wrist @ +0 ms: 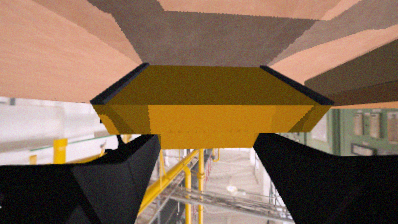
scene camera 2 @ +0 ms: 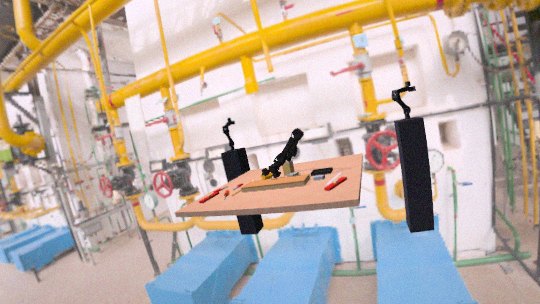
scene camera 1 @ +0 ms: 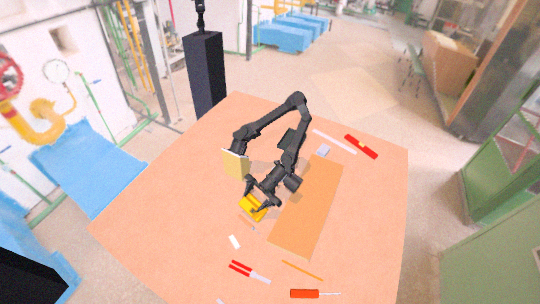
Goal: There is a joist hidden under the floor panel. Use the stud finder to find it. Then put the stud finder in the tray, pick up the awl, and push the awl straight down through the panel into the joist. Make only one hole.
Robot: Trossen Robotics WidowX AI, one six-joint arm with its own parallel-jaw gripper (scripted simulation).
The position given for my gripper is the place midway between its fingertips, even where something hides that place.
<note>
I see my gripper (scene camera 1: 249,205) and a yellow stud finder (wrist: 189,107).
My gripper also shows in the wrist view (wrist: 206,129).
</note>
